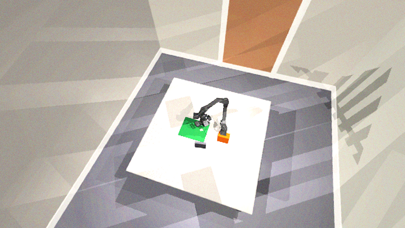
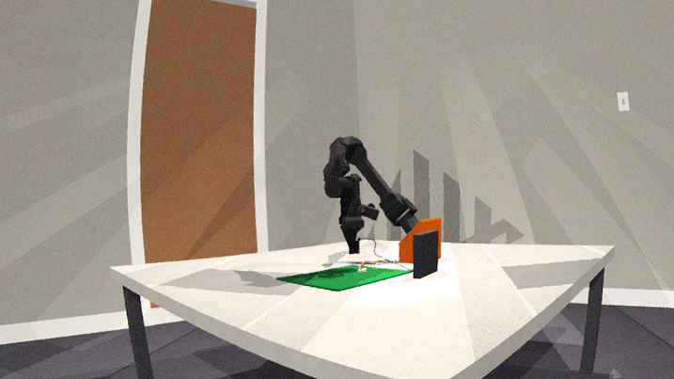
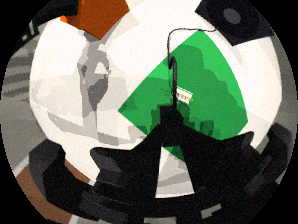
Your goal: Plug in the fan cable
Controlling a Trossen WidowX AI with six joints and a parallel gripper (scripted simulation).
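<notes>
My gripper tip is now 10 mm to the right of the dark plug, 10 mm below it and 10 mm past it. Round my gripper tip: fan 230 mm to the left, 10 mm behind; then green board 100 mm ahead, 80 mm below, 50 mm to the left; then pale header 60 mm below, 40 mm to the left, 10 mm ahead.
</notes>
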